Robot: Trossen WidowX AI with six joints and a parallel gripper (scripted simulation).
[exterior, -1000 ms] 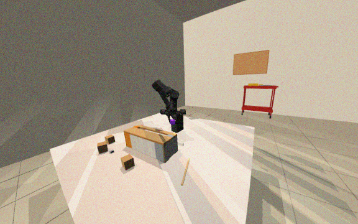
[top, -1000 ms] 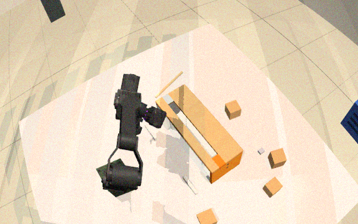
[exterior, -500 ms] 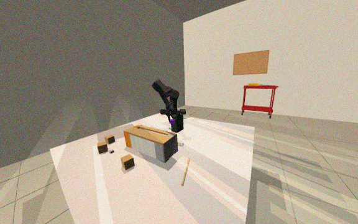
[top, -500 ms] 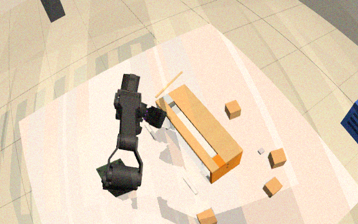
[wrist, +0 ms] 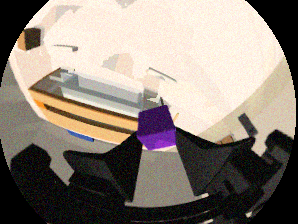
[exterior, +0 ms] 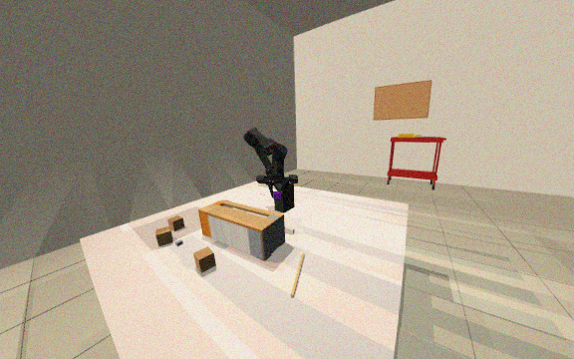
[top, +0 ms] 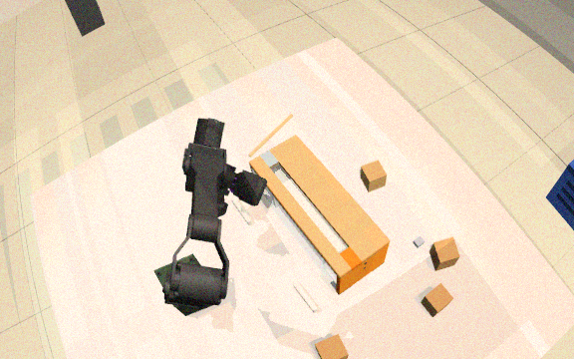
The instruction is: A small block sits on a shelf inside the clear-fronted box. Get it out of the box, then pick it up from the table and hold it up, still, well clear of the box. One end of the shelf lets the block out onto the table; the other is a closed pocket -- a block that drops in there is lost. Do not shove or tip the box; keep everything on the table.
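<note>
Right now the purple block is 1 cm to the right of my gripper tip, 1 cm behind it and 1 cm above it. The rest, counted from my gripper tip: box 11 cm to the right, 11 cm below, 11 cm ahead; then wooden stick 24 cm to the left, 17 cm below, 14 cm ahead.
</note>
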